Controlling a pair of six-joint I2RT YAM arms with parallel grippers.
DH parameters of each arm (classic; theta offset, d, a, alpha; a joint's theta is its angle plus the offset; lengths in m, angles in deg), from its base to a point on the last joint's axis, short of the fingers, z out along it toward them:
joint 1: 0 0.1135 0.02 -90
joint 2: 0 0 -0.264 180
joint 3: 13.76 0 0.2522 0
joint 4: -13.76 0 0.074 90
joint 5: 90 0 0 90
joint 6: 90 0.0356 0 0
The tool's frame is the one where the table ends.
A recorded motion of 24 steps. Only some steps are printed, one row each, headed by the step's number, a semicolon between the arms.
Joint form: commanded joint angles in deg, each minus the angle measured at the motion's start. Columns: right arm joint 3, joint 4, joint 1, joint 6, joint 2, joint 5; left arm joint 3, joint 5, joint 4, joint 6, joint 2, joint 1.
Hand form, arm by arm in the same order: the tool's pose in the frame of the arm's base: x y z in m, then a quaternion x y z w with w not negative. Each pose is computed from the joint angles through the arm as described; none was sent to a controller.
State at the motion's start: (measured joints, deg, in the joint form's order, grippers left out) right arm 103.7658 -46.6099 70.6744 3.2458 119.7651 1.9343; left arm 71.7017 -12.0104 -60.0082 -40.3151 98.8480 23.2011
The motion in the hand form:
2: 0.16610 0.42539 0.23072 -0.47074 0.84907 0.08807 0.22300; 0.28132 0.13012 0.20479 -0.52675 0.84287 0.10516 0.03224
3: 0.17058 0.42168 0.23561 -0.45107 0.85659 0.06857 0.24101; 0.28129 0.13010 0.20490 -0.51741 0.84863 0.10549 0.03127
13: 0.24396 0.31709 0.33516 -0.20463 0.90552 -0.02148 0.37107; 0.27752 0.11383 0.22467 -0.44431 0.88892 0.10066 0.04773
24: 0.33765 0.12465 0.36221 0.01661 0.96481 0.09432 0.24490; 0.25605 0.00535 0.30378 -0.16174 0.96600 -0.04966 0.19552
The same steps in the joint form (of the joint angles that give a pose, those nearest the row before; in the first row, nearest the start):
2: 0.92 -0.59 -1.33 6.05 1.25 6.69; -0.35 -0.48 -0.41 -0.09 0.20 0.20
3: 1.11 -1.14 -1.77 7.28 0.72 10.01; -0.35 -0.48 -0.41 1.18 0.18 0.20
13: 1.90 -8.70 -15.74 17.09 -13.16 27.56; -0.33 -0.02 -1.97 8.55 -3.83 -2.32
24: 1.88 -18.49 -50.40 18.97 -19.65 -1.84; -0.35 14.49 -0.66 22.34 -21.31 -21.66

